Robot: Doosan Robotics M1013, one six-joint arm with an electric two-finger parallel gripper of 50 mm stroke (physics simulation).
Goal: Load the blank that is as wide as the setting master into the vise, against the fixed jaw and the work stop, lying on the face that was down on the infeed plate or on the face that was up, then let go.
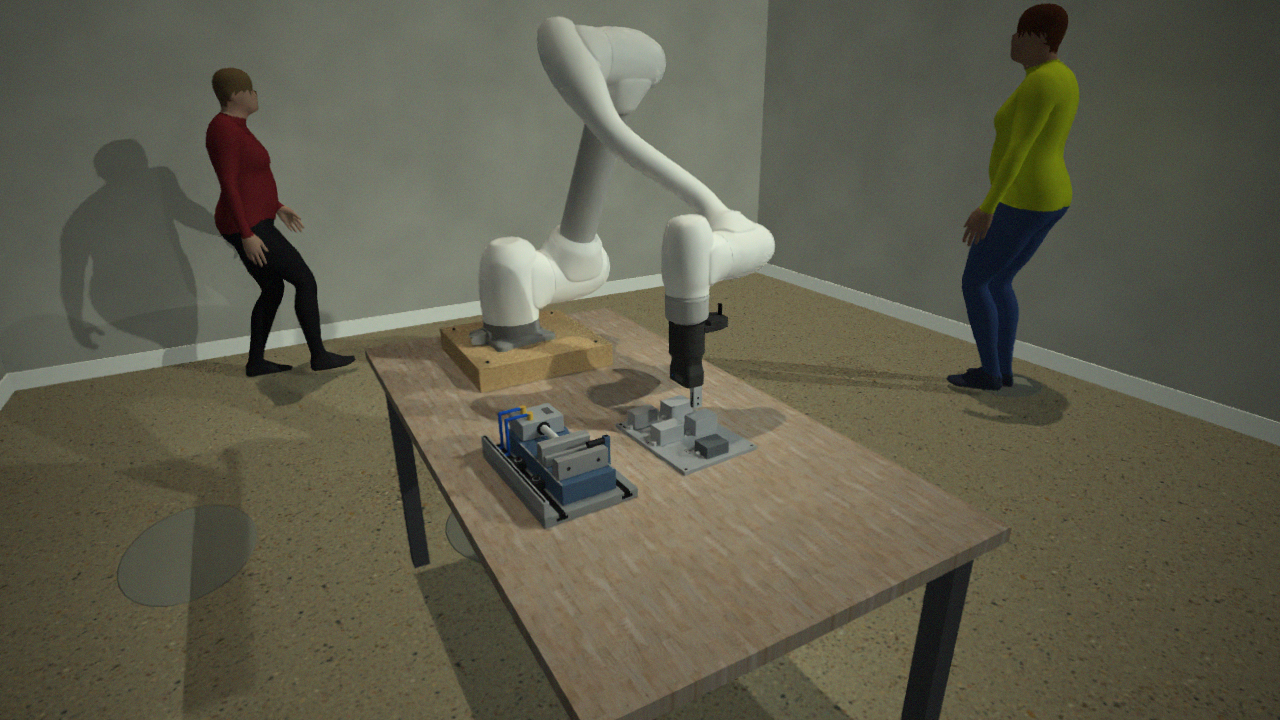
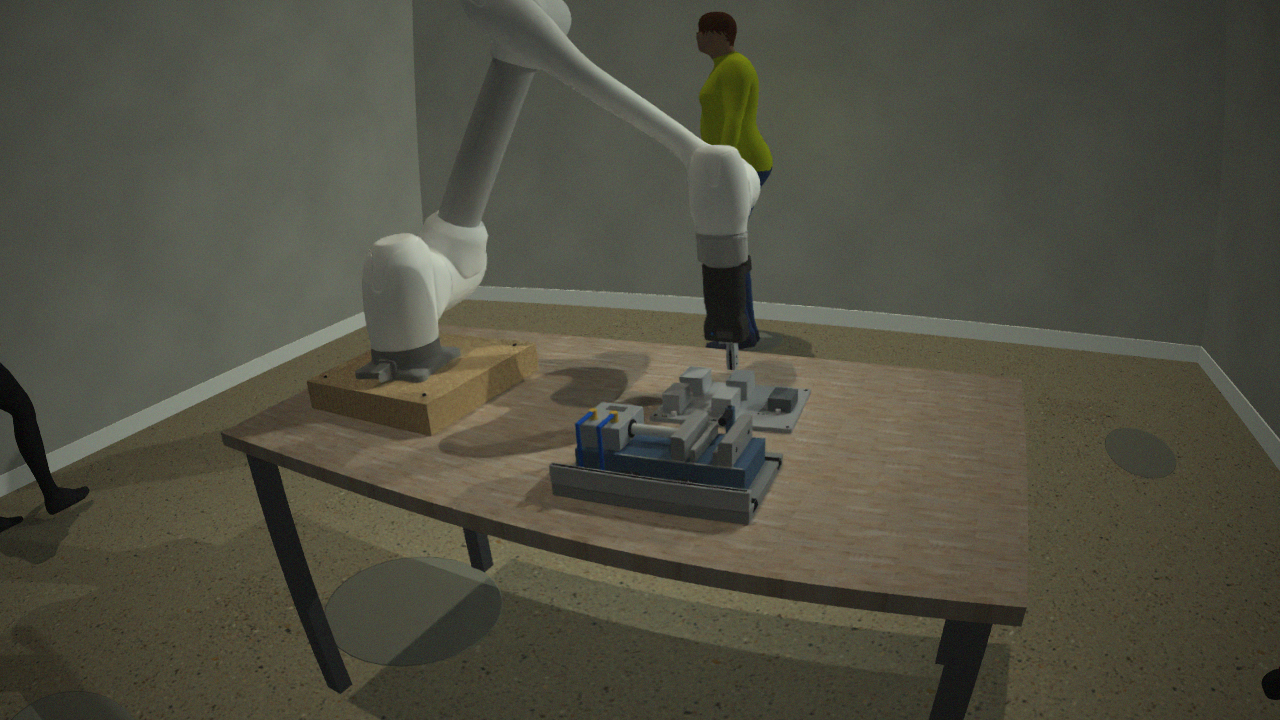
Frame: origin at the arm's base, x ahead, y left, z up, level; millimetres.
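Where they show: gripper, fingertip midpoint: (image 1: 695, 406) (image 2: 732, 367); arm's base, link origin: (image 1: 512, 337) (image 2: 408, 366).
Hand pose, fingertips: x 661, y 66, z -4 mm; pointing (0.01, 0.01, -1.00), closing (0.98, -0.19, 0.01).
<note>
Things, the pixels of their top centre, and the offset from my fingertips. "spot": a spot on its surface instead.
- infeed plate, top centre: (image 2: 734, 402) (image 1: 684, 434) dx +9, dy -43, dz -51 mm
- darker grey block, top centre: (image 2: 783, 393) (image 1: 711, 440) dx +100, dy -54, dz -26 mm
- blue vise, top centre: (image 2: 668, 420) (image 1: 553, 430) dx -41, dy -343, dz +40 mm
- vise's grey base, surface spot: (image 2: 648, 488) spot: dx -49, dy -437, dz -21 mm
- grey actuator block, top centre: (image 2: 609, 414) (image 1: 535, 413) dx -134, dy -324, dz +37 mm
My gripper (image 1: 695, 403) (image 2: 732, 363) points down, with its fingers together and no blank between them, a little above the blocks on the infeed plate (image 1: 687, 461) (image 2: 775, 420). Several light grey blocks, among them one (image 1: 700, 422) (image 2: 741, 384) near the fingertips and another (image 1: 665, 432) (image 2: 725, 399), stand on the plate. A darker grey block (image 1: 711, 445) (image 2: 782, 399) lies toward the plate's outer end. Which block matches the master's width cannot be told. The blue vise (image 1: 586, 484) (image 2: 666, 460) shows its fixed jaw (image 1: 581, 461) (image 2: 735, 440) and moving jaw (image 1: 556, 446) (image 2: 691, 437) apart; no blank is visible between them.
The vise's grey base (image 1: 519, 483) (image 2: 648, 488) has raised rails. A grey actuator block (image 1: 537, 422) (image 2: 609, 428) with blue hoses stands at its end toward the robot. The arm stands on a wooden block (image 1: 537, 362) (image 2: 366, 401). Two people stand beyond the table (image 1: 760, 555) (image 2: 895, 501).
</note>
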